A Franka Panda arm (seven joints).
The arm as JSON. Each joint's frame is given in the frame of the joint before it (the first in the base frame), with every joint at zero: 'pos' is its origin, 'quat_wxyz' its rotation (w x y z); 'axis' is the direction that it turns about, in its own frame. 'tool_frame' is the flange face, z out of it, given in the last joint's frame.
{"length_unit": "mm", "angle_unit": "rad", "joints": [
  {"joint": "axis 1", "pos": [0.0, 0.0, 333.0], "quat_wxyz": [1.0, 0.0, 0.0, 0.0], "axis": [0.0, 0.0, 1.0]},
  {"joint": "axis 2", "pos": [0.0, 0.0, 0.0], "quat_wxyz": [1.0, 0.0, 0.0, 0.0], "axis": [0.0, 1.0, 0.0]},
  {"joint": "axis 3", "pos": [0.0, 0.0, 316.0], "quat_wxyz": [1.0, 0.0, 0.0, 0.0], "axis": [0.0, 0.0, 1.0]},
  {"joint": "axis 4", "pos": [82.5, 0.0, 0.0], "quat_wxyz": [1.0, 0.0, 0.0, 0.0], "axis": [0.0, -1.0, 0.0]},
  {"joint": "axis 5", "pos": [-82.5, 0.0, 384.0], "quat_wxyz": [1.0, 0.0, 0.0, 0.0], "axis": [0.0, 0.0, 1.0]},
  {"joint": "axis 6", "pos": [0.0, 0.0, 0.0], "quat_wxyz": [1.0, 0.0, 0.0, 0.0], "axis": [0.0, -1.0, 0.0]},
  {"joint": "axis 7", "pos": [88.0, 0.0, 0.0], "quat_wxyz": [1.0, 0.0, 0.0, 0.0], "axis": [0.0, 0.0, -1.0]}
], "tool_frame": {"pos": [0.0, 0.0, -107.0], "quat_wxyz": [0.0, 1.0, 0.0, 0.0]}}
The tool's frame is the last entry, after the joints.
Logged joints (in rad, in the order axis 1, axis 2, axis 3, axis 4, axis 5, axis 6, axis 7), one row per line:
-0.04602, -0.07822, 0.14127, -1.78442, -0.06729, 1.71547, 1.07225
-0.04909, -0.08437, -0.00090, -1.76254, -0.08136, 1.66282, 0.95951
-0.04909, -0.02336, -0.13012, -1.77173, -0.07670, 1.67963, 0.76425
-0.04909, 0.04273, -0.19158, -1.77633, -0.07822, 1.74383, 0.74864
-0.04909, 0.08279, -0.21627, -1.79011, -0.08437, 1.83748, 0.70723
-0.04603, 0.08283, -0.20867, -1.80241, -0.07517, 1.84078, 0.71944
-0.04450, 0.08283, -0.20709, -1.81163, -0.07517, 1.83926, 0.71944
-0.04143, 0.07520, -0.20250, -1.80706, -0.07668, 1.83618, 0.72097
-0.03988, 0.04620, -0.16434, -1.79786, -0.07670, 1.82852, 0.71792
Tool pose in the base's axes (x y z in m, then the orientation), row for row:
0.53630, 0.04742, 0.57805, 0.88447, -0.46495, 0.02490, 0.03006
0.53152, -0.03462, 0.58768, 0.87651, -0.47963, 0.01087, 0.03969
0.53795, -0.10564, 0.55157, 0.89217, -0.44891, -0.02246, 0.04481
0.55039, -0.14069, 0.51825, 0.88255, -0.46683, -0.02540, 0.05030
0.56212, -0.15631, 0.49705, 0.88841, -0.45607, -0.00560, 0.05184
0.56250, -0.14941, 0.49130, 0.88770, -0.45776, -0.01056, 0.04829
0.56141, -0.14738, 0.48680, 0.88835, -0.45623, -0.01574, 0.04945
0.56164, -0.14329, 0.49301, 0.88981, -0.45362, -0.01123, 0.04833
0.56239, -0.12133, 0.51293, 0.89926, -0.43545, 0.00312, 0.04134
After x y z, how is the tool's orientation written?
As a quaternion, x y z w.
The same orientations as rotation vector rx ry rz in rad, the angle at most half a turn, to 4 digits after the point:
2.7267, -1.4334, 0.0768
2.6861, -1.4699, 0.0333
2.7256, -1.3714, -0.0686
2.6872, -1.4214, -0.0773
2.7025, -1.3874, -0.0170
2.7062, -1.3955, -0.0322
2.7062, -1.3898, -0.0479
2.7126, -1.3828, -0.0342
2.7531, -1.3331, 0.0096

